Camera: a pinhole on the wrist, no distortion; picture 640 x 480 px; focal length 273.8 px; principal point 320.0 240.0 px. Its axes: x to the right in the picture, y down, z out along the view. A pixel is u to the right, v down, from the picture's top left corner.
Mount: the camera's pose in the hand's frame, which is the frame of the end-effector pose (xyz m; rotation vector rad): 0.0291 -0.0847 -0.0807 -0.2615 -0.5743 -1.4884
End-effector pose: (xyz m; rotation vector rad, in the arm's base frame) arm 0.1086 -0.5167 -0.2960 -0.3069 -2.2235 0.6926
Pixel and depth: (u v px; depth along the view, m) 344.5 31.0 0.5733
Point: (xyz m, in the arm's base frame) 0.1973 -0.7657 -0.8718
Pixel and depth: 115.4 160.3 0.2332
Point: 0.1525 -0.4106 -0.4533
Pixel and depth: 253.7 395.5 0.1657
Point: 0.0079 -0.4663 -0.2958
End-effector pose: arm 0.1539 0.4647 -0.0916 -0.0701 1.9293 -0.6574
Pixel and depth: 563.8 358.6 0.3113
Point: 0.3727 0.1593 -0.2007
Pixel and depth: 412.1 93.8 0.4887
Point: 0.6161 0.4210 0.0698
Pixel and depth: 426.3 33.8 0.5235
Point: 0.6932 0.4337 0.1897
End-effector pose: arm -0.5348 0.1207 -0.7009 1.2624 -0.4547 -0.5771
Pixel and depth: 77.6 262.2 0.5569
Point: -0.5495 0.1532 -0.0614
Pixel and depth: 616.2 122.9 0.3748
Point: -0.9901 -0.1064 -0.8495
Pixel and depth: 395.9 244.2 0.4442
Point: -0.7911 -0.1054 -0.5797
